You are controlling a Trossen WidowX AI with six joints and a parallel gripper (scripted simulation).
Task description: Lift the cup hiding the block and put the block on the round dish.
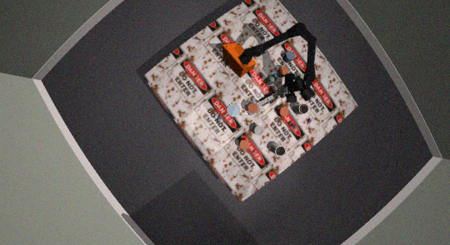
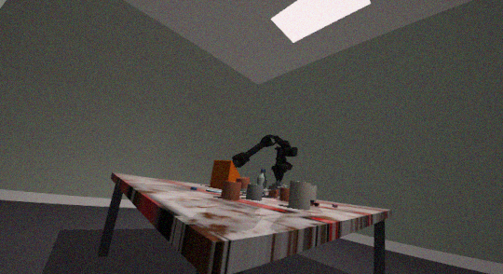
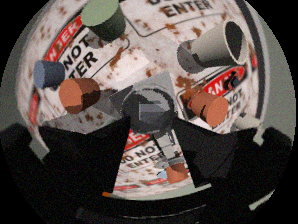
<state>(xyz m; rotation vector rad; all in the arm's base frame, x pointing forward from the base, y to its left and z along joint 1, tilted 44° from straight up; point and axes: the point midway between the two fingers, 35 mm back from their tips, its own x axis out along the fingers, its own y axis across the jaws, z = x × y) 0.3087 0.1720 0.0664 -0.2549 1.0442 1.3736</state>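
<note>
My gripper tip is now 380 mm to the left of the pale blue round dish, 100 mm above it and 70 mm past it. Round my gripper tip: green cup 180 mm to the left, 60 mm below; then bottle 120 mm behind, 30 mm to the right, 10 mm above; then balance 120 mm to the right, 60 mm below.
</note>
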